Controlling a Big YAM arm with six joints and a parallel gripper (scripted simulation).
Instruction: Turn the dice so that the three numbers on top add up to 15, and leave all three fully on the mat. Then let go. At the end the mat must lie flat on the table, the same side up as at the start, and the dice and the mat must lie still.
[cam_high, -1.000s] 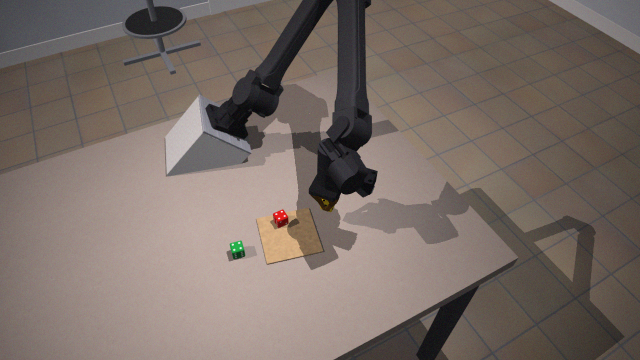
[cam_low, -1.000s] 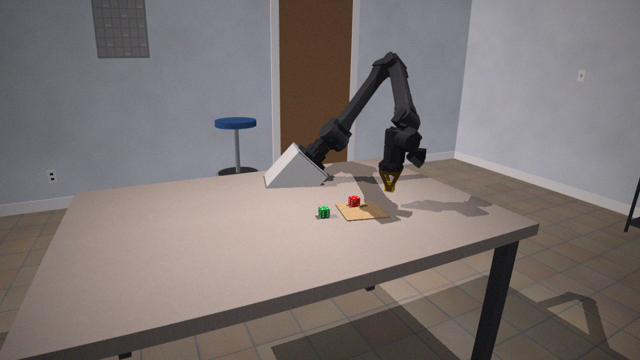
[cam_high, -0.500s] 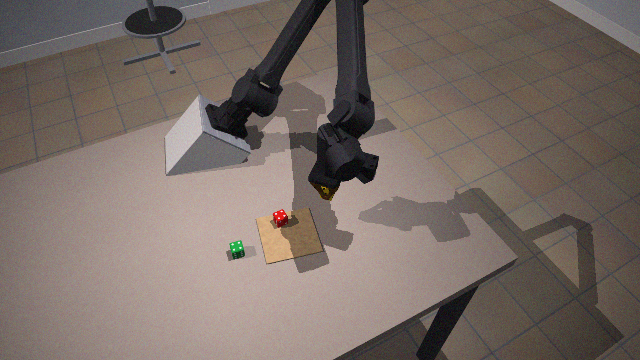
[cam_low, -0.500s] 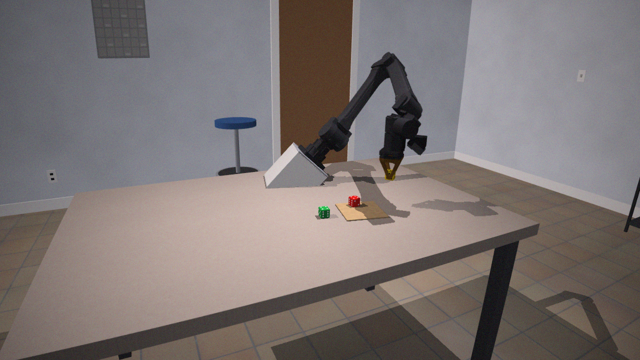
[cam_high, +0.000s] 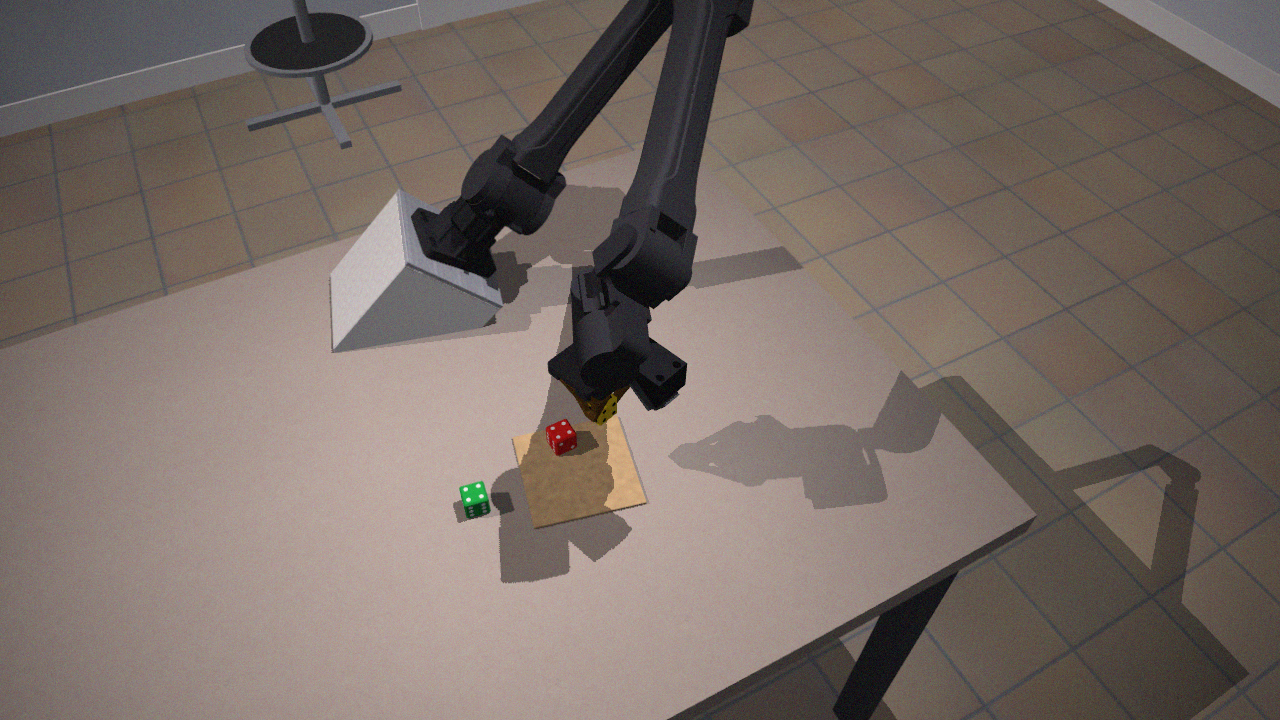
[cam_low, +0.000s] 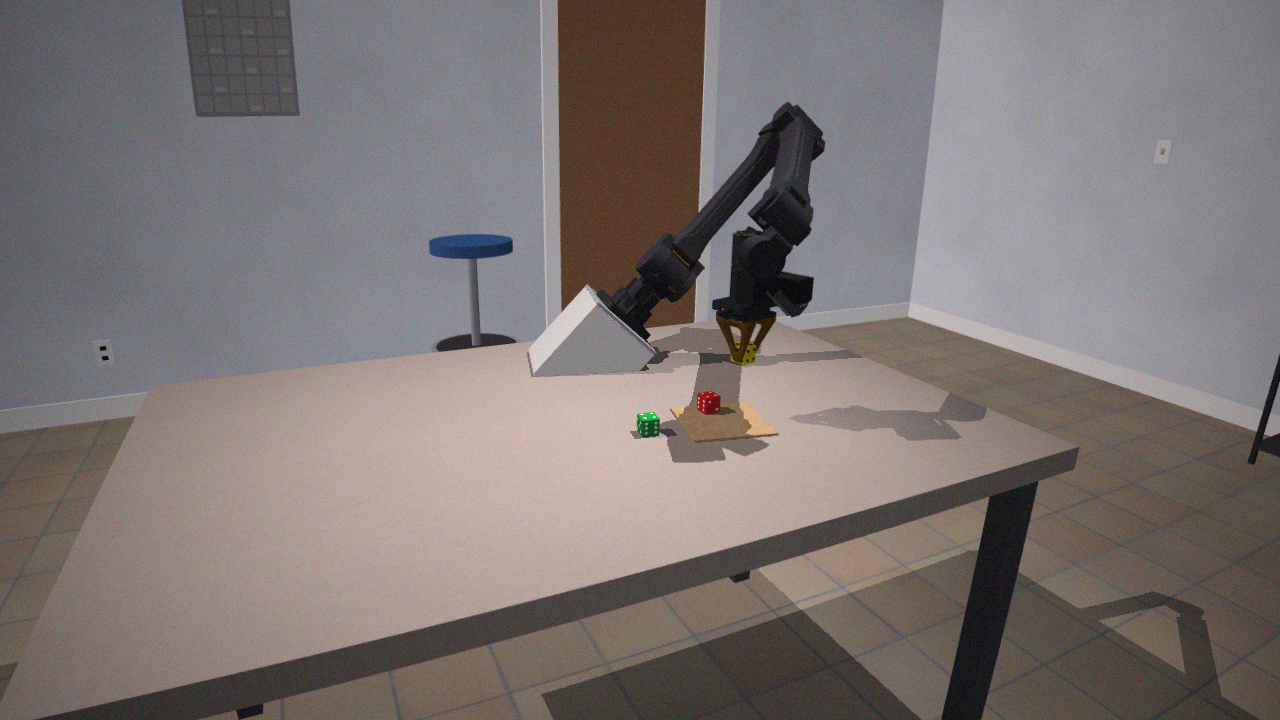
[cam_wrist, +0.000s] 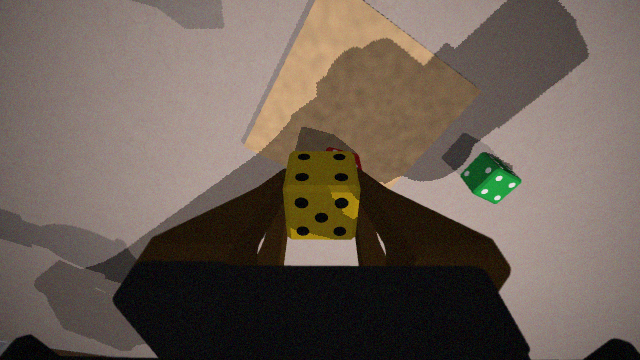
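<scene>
Now: hand 3 cm to the left of the tan mat and 11 cm above it. Also, from my hand: yellow die right at my hand; green die 17 cm to the right, 10 cm below; red die 4 cm behind, 4 cm to the right, 10 cm below.
</scene>
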